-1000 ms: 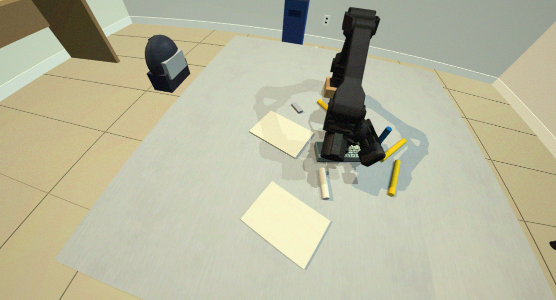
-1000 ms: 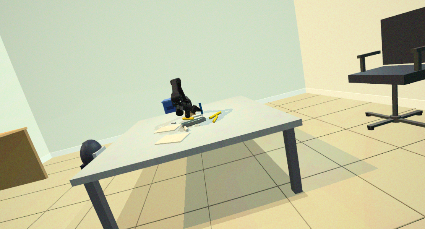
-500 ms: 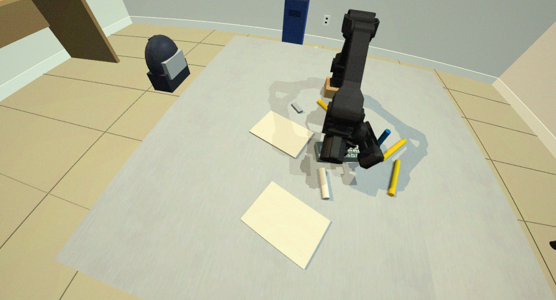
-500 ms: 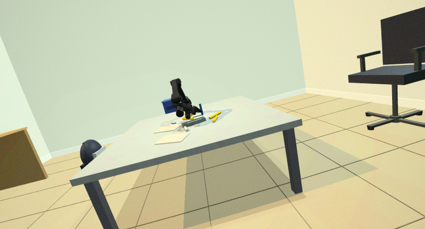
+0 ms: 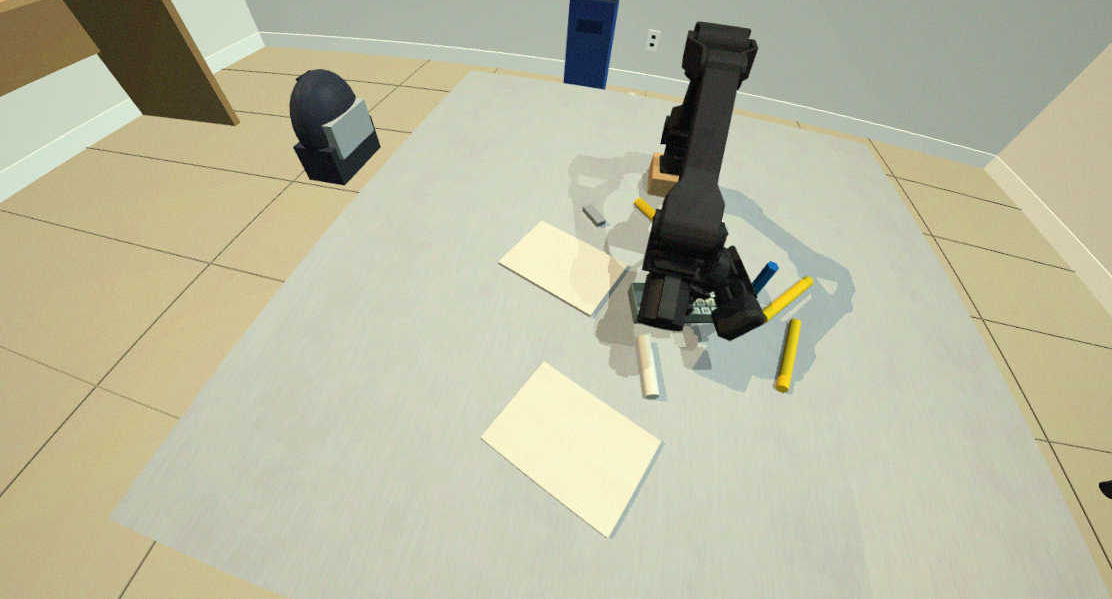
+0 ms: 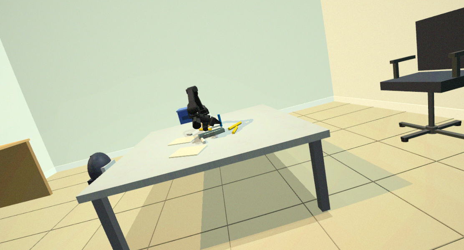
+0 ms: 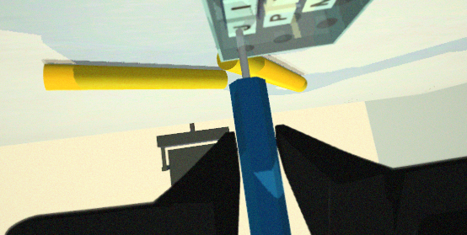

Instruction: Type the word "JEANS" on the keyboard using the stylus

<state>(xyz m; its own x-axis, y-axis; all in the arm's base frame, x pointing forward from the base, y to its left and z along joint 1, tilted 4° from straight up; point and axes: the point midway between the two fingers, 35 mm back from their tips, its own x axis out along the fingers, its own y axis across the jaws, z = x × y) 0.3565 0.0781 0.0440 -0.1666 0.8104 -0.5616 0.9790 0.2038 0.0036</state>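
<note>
Right now my gripper tip is 10 mm above the stylus. From my gripper tip the other things lie so: grey block: 190 mm behind, 260 mm to the right, 70 mm below.
</note>
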